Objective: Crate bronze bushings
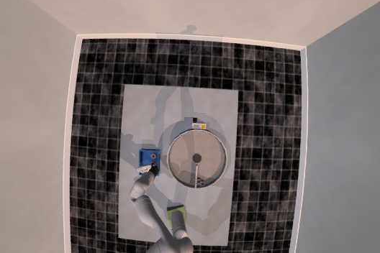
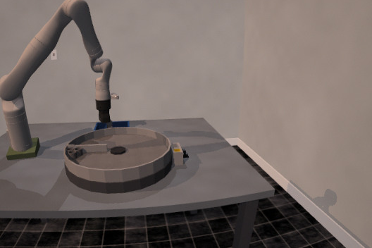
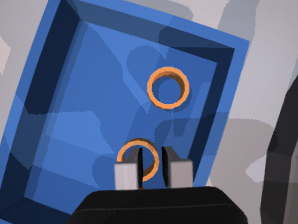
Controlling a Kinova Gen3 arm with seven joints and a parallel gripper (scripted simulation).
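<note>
Now: the blue crate 4 cm to the left of my hand and 2 cm below it. Also, from my hand: round turning table 29 cm to the right, 12 cm ahead, 1 cm above.
</note>
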